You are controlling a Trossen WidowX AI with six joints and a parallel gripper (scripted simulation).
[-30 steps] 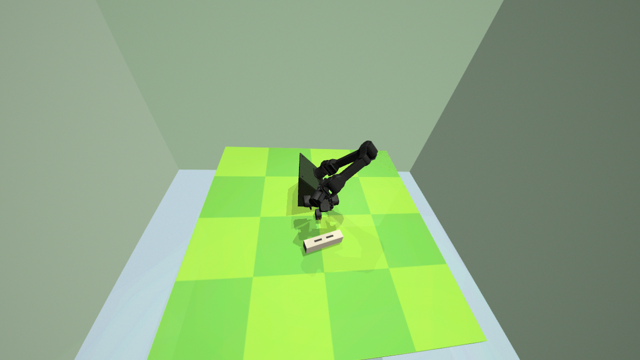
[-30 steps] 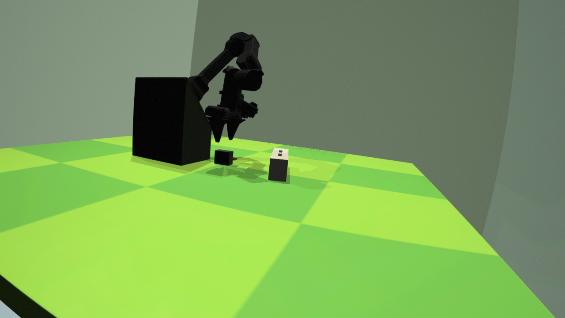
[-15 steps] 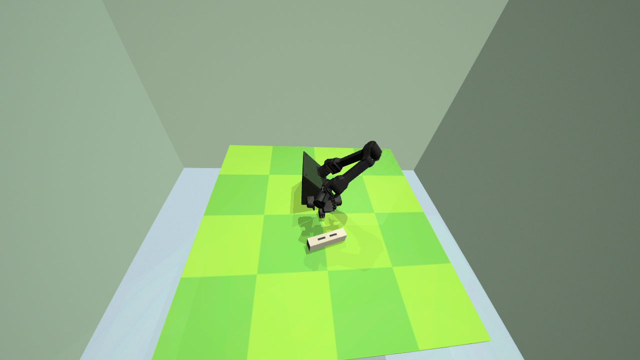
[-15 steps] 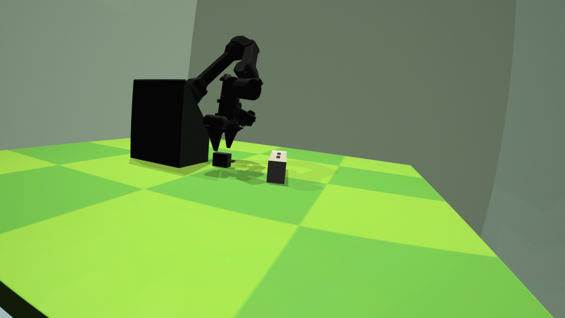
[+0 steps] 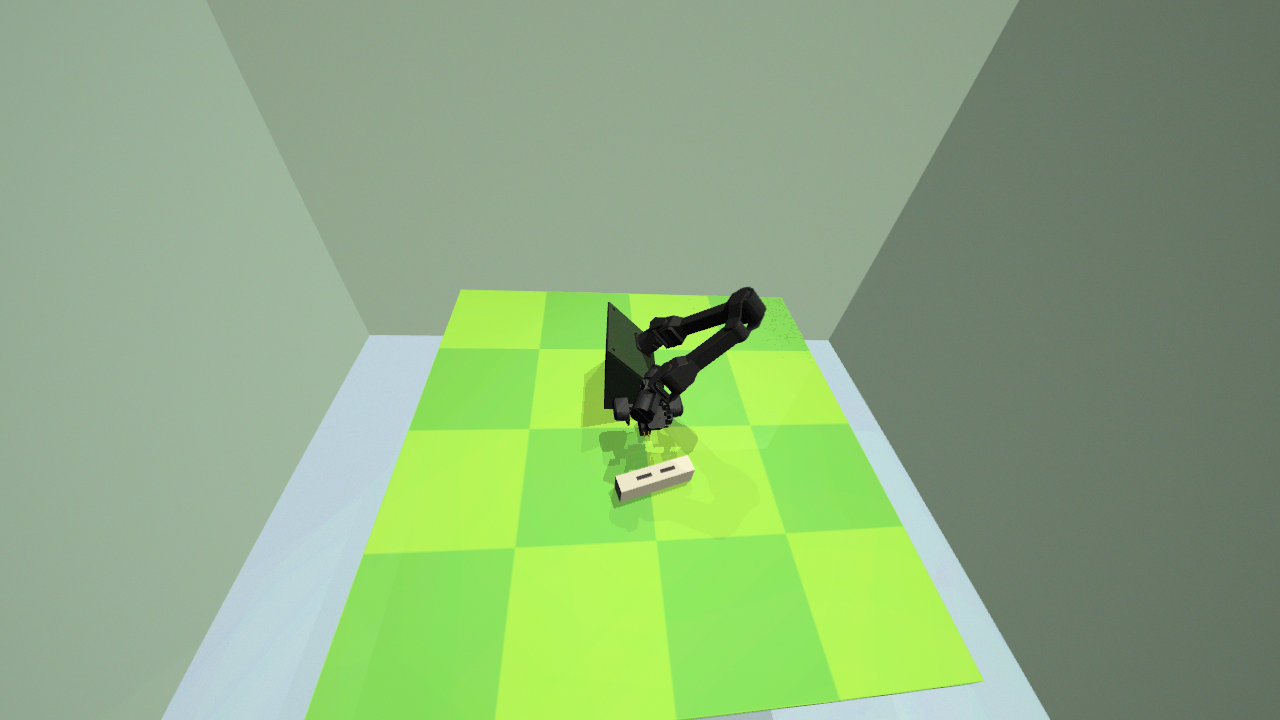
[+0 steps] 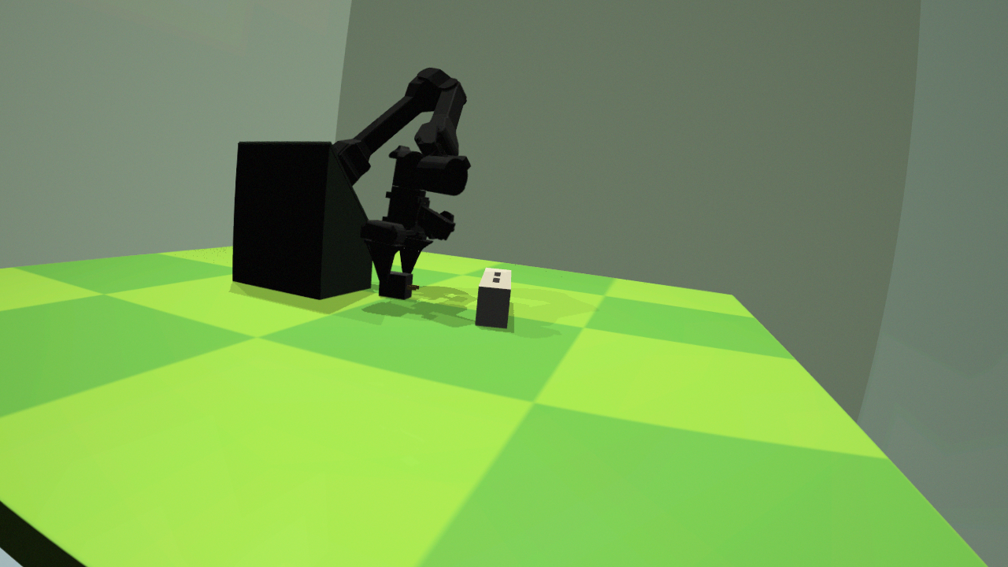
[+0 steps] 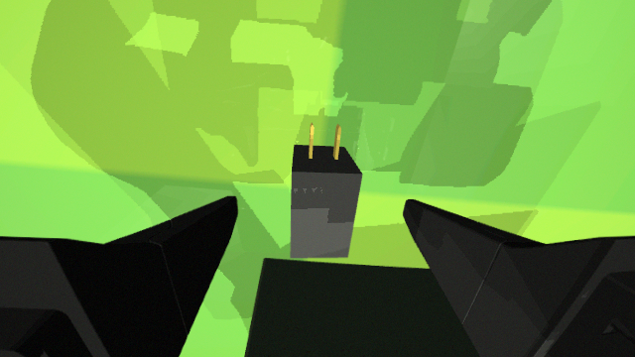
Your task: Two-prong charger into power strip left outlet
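Right now the charger is 2 cm ahead of my gripper tip and 1 cm below it.
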